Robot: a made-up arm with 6 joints.
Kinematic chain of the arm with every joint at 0, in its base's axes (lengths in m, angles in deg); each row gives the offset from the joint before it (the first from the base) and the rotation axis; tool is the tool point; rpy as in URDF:
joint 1: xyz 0 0 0.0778 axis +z
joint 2: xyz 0 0 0 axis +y
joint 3: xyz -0.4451 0 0.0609 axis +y
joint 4: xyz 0.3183 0 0.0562 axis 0.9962 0 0.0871
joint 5: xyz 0 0 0 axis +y
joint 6: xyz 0.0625 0 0.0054 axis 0.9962 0 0.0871
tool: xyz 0 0 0 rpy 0 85 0
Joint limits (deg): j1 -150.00..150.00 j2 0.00..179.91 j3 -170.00..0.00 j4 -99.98..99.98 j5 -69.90..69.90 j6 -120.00..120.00
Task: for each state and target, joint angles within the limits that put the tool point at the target. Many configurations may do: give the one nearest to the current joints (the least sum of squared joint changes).
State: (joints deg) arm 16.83 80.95 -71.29 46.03 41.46 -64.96
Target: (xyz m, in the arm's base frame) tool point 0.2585 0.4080 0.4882
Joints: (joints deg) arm 54.01 96.74 -87.62 49.55 39.83 -64.96
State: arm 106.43 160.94 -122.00 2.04 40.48 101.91
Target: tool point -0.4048 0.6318 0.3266
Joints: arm 122.50 139.56 -137.03 2.93 37.06 101.91
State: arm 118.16 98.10 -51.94 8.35 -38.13 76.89
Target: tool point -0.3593 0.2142 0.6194
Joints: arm 149.67 89.14 -88.41 4.96 -39.88 76.89
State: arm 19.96 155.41 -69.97 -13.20 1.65 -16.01
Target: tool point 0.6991 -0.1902 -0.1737
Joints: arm -15.31 169.83 -115.45 -12.78 -4.90 -16.01
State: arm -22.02 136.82 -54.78 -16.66 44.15 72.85
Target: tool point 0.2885 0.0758 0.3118
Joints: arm 16.37 83.20 -44.87 -10.06 51.62 72.85
